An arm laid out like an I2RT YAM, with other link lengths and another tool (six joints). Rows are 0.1 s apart.
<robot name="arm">
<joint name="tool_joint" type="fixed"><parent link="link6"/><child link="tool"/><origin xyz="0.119 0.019 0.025" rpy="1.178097 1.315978 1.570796"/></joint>
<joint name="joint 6" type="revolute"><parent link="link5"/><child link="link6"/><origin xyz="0.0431 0 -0.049" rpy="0 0 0"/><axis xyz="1 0 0"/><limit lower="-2.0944" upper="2.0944"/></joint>
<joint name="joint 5" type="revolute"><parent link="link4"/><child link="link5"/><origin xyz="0.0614 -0.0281 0.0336" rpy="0 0 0"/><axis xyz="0 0 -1"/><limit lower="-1.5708" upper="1.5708"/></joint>
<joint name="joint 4" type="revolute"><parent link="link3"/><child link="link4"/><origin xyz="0.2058 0.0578 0.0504" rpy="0 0 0"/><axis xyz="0 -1 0"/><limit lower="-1.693" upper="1.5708"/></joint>
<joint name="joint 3" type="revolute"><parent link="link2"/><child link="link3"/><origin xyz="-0.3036 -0.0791 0" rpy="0 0 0"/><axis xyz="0 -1 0"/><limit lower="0" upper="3.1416"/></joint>
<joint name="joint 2" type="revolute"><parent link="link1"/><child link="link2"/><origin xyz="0.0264 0.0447 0.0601" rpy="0 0 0"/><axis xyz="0 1 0"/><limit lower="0" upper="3.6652"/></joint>
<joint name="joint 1" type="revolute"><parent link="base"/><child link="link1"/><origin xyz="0 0 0.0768" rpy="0 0 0"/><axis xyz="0 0 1"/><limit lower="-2.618" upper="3.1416"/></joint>
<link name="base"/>
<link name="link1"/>
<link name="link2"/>
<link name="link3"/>
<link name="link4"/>
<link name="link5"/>
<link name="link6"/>
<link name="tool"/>
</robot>
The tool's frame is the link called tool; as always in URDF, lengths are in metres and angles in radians.
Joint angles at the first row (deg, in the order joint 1, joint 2, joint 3, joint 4, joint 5, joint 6):
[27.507 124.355 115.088 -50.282 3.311 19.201]
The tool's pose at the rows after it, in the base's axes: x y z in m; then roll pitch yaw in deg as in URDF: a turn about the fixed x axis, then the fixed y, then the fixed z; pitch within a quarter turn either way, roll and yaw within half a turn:
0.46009, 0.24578, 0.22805, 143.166, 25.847, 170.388
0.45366, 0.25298, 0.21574, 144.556, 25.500, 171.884
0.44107, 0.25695, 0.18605, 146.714, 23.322, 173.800
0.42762, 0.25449, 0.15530, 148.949, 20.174, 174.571
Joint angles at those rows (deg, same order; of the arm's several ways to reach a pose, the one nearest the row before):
[28.797 122.520 115.176 -53.583 3.923 19.485]
[30.107 122.605 112.571 -51.940 4.797 19.485]
[31.288 122.760 106.369 -48.513 5.060 19.529]
[31.901 123.350 100.881 -46.261 5.082 20.251]

